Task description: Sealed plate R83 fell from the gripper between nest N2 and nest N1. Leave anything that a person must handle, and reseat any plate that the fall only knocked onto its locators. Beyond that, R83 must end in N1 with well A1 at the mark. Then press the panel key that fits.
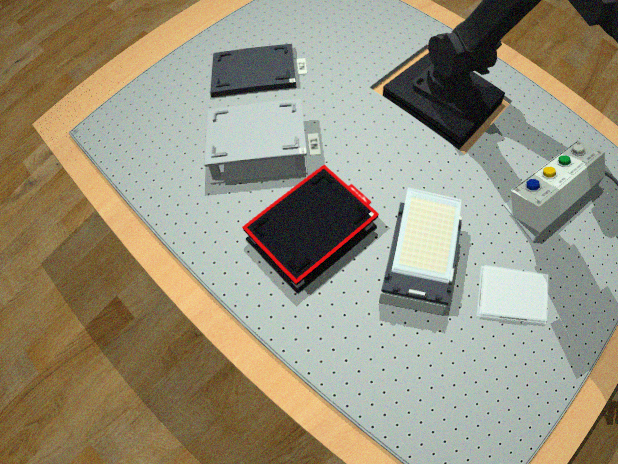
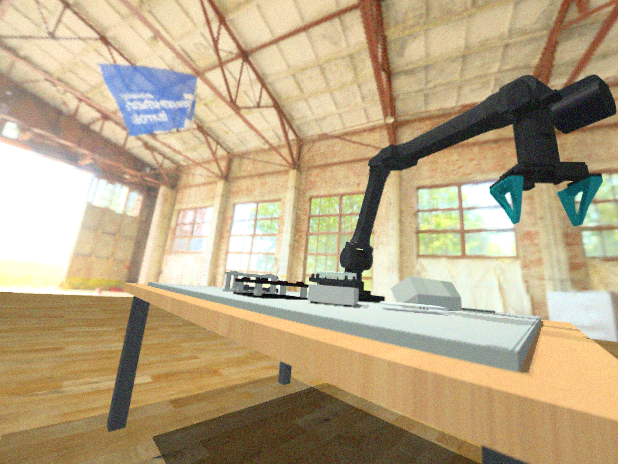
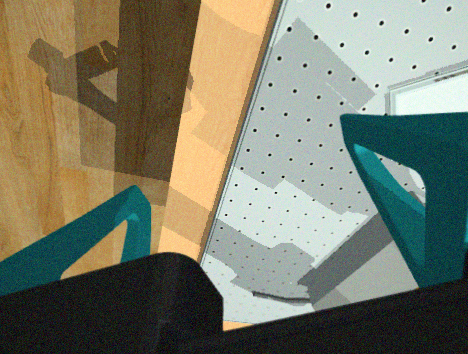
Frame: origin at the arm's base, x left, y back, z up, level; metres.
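Where they show: gripper, fingertip midpoint: (image 2: 546, 224) (image 3: 236, 164); arm's base, link origin: (image 1: 447, 93).
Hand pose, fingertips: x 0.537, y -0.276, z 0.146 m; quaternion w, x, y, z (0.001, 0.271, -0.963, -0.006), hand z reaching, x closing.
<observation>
Each offset is from my fingertips to the top centre of the thing. "*": to the spot under its first point. Level surfaces: height alone.
My gripper (image 2: 546, 223) (image 3: 236, 164) is open and empty, high above the table's right end. A plate with cream wells {dx -0.398, dy -0.032, dz -0.086 m} (image 1: 427, 235) lies on a grey-black nest {* dx -0.358, dy -0.114, dz -0.113 m} (image 1: 417, 296), offset so that one end of the nest shows; whether it is seated is unclear. A black nest with a red rim {dx -0.553, dy -0.110, dz -0.122 m} (image 1: 310, 225) stands left of it. A light grey raised nest {dx -0.727, dy -0.045, dz -0.102 m} (image 1: 255, 132) and a low dark nest {dx -0.874, dy +0.095, dz -0.145 m} (image 1: 252, 70) each have a side tag and bear no plate; the tags are too blurred to read surely. The key panel {dx -0.258, dy +0.231, dz -0.084 m} (image 1: 555, 205) (image 2: 425, 295) (image 3: 370, 275) has blue {dx -0.301, dy +0.166, dz -0.093 m} (image 1: 533, 184), yellow {dx -0.286, dy +0.213, dz -0.093 m} (image 1: 549, 172), green {dx -0.272, dy +0.261, dz -0.093 m} (image 1: 564, 160) and whitish {dx -0.257, dy +0.309, dz -0.093 m} (image 1: 578, 149) keys.
A flat whitish square piece {dx -0.231, dy +0.006, dz -0.153 m} (image 1: 512, 295) (image 3: 435, 97) lies on the perforated table top {dz -0.167 m} (image 1: 320, 340), between the plate's nest and the table's right end. The arm's base (image 1: 440, 100) stands at the back, left of the panel. A wooden border (image 1: 225, 330) edges the table.
</observation>
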